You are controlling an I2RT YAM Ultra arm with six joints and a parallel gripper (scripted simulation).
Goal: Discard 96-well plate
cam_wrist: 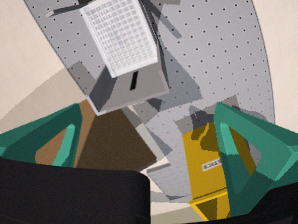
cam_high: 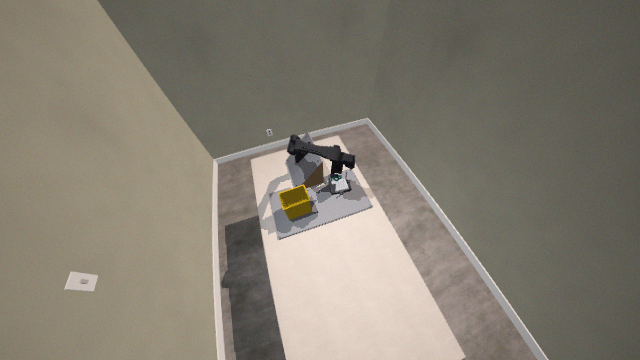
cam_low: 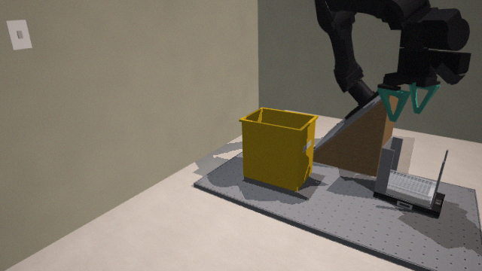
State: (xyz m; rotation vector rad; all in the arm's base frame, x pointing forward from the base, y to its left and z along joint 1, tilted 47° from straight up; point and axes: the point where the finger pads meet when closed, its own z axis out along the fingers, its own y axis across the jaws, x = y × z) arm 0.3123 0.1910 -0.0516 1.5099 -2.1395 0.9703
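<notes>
Right now my hand is 150 mm above the tall grey post, 20 mm to the left of it and 10 mm short of it. From my hand the other things lie so: yellow plastics bin W1: 300 mm to the right, 140 mm below, 60 mm ahead; then thin post: 150 mm below, 100 mm to the left.
</notes>
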